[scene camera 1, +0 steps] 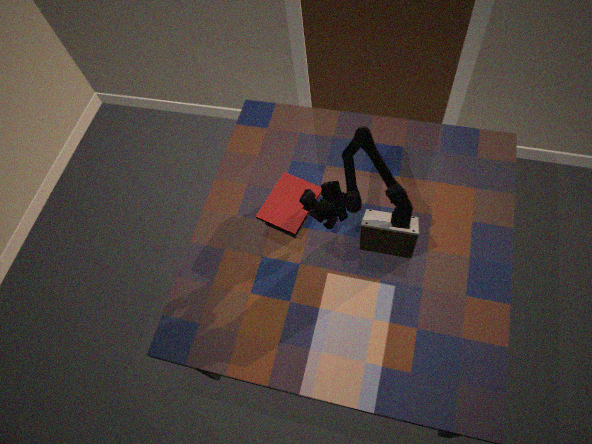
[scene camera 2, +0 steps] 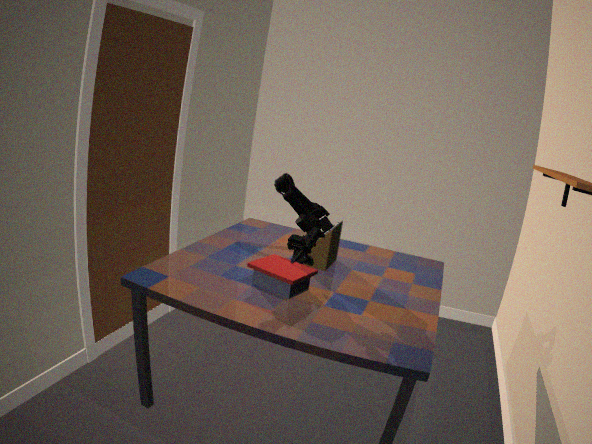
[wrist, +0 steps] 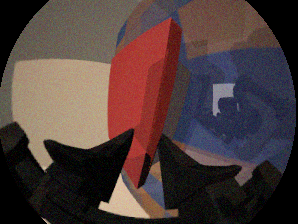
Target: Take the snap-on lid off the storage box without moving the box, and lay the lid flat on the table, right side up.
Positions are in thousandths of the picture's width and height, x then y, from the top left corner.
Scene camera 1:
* lid: 477, 472
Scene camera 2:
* lid: 465, 600
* grey-blue storage box: 467, 645
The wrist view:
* my gripper: 492, 600
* lid: 475, 359
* grey-blue storage box: 596, 458
